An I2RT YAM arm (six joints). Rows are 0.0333 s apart.
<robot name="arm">
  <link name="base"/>
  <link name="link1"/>
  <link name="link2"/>
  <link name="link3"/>
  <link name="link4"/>
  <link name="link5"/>
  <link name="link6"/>
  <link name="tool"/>
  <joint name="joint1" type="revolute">
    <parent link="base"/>
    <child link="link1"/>
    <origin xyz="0 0 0.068" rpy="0 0 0"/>
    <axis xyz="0 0 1"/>
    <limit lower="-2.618" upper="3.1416"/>
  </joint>
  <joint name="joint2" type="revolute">
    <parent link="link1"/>
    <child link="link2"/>
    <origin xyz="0.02 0.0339 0.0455" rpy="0 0 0"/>
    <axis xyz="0 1 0"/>
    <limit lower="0" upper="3.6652"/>
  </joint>
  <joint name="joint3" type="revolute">
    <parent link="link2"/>
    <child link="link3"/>
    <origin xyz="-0.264 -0.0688 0" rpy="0 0 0"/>
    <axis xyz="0 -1 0"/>
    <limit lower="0" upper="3.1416"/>
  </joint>
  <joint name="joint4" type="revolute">
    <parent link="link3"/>
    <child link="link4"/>
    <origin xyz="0.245 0.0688 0.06" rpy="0 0 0"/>
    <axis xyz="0 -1 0"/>
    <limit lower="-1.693" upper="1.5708"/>
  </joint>
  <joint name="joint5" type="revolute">
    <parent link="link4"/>
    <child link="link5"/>
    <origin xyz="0.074 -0.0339 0.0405" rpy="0 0 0"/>
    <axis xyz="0 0 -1"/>
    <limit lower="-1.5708" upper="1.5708"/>
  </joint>
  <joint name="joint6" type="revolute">
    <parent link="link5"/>
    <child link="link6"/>
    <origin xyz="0.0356 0 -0.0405" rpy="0 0 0"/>
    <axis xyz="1 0 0"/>
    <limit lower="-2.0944" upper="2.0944"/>
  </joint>
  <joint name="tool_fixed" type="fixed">
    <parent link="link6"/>
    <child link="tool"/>
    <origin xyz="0 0 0" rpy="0 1.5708 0"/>
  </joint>
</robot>
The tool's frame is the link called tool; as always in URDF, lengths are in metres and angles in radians.
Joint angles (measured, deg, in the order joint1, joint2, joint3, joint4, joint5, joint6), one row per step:
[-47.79, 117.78, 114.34, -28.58, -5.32, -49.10]
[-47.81, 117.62, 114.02, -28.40, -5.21, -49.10]
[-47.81, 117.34, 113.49, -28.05, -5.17, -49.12]
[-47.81, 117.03, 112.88, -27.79, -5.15, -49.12]
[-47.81, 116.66, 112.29, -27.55, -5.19, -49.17]
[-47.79, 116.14, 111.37, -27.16, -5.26, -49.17]
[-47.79, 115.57, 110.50, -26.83, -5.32, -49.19]
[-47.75, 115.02, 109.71, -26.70, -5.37, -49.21]
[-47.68, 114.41, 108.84, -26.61, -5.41, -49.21]
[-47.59, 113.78, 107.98, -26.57, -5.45, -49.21]
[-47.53, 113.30, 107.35, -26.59, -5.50, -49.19]
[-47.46, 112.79, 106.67, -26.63, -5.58, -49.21]
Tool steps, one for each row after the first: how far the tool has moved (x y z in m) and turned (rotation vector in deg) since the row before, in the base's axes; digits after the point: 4 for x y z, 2 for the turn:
[-0.0005, 0.0002, -0.0003, -0.05, 0.03, -0.11]
[-0.0006, 0.0006, -0.0003, -0.10, -0.04, -0.02]
[-0.0007, 0.0008, -0.0007, 0.02, 0.03, -0.02]
[-0.0009, 0.0010, -0.0002, -0.03, 0.00, 0.06]
[-0.0011, 0.0015, -0.0007, 0.03, -0.02, 0.08]
[-0.0014, 0.0016, -0.0001, -0.01, -0.03, 0.06]
[-0.0012, 0.0019, -0.0001, 0.09, 0.07, 0.09]
[-0.0013, 0.0023, -0.0002, 0.14, 0.10, 0.10]
[-0.0013, 0.0025, -0.0001, 0.15, 0.11, 0.12]
[-0.0010, 0.0019, 0.0000, 0.16, 0.08, 0.09]
[-0.0011, 0.0021, -0.0002, 0.17, 0.12, 0.15]

